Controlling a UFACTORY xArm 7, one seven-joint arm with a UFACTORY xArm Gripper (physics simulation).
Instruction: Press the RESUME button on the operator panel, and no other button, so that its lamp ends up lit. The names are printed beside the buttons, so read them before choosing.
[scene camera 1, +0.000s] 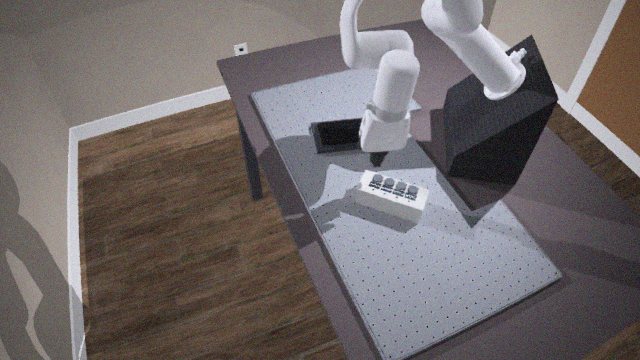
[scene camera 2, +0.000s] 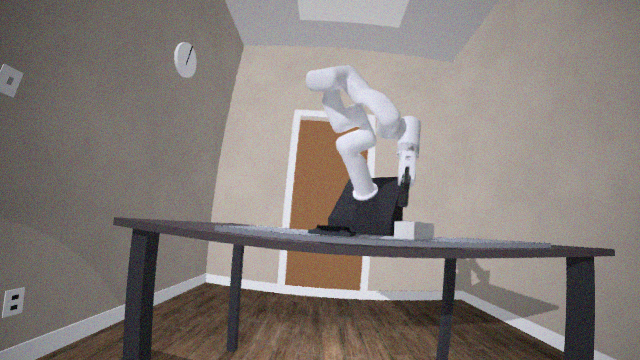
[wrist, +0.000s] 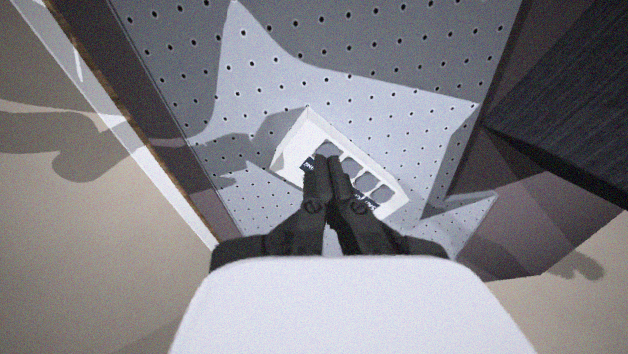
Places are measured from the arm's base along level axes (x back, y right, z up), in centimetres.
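Pixels of known places: gripper, fingertip midpoint: (scene camera 1: 375, 162) (scene camera 2: 402, 206) (wrist: 323, 170); arm's base, link origin: (scene camera 1: 505, 81) (scene camera 2: 365, 191).
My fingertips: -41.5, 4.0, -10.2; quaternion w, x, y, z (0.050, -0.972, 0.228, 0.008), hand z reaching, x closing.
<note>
For each thing: its top centre in the pictures, then the offset to it from my fingertips, as dx, dy, dz. Level surfaces: height alone.
- operator panel, top centre: (wrist: 346, 187) (scene camera 1: 393, 188) (scene camera 2: 415, 221) +1.2, -6.1, -4.5
- end button, top centre: (wrist: 327, 155) +0.4, -1.3, -4.5
- perforated grey board, surface height: dz -10.1
- table, surface height: dz -11.4
The operator panel (scene camera 1: 387, 206) (scene camera 2: 412, 230) (wrist: 298, 141) is a white box with a row of grey round buttons, dark name labels beside them and a small lamp by each. In scene camera 1 the lamp dots look dark; none shows lit. The printed names are too small or blurred to read surely, and the fingers hide part of the labels in the wrist view. My gripper (scene camera 1: 376, 165) (scene camera 2: 404, 205) (wrist: 323, 170) is shut and empty. Its tips are apart from the panel, above it. In the wrist view they overlap the end button (wrist: 328, 148) at the upper left of the row.
The panel stands on a perforated grey board (scene camera 1: 440, 280) on the table (scene camera 1: 565, 200). A black tray (scene camera 1: 340, 150) (scene camera 2: 332, 230) lies behind the panel in scene camera 1. A large dark block (scene camera 1: 485, 125) (scene camera 2: 357, 215) (wrist: 575, 100) under the arm's base rises beside the board.
</note>
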